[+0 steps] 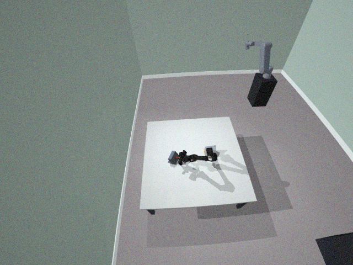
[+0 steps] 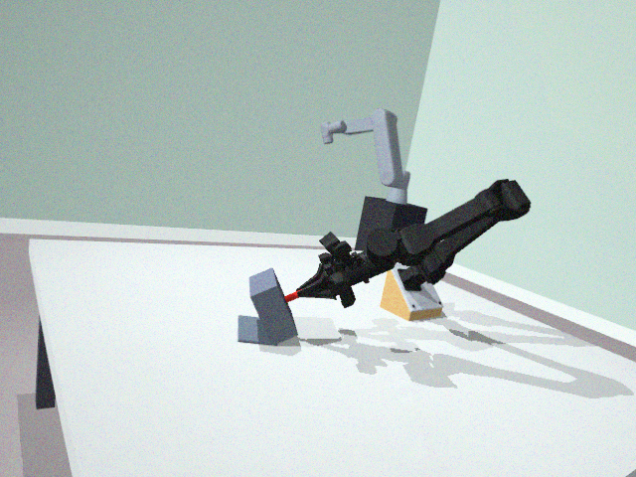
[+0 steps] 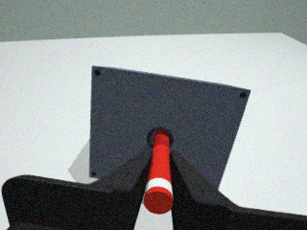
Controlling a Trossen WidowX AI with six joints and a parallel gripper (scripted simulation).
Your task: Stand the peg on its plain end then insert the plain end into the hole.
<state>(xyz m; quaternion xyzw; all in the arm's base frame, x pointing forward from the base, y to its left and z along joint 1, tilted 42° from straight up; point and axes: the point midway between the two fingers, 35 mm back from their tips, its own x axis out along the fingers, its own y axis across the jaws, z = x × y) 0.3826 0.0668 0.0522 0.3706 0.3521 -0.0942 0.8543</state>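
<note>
Right now the grey sloped panel is 4 cm ahead of my gripper tip, 3 cm below it and 2 cm to the right of it. Also, from my gripper tip: red peg 1 cm to the left, 1 cm behind, 1 cm above.
</note>
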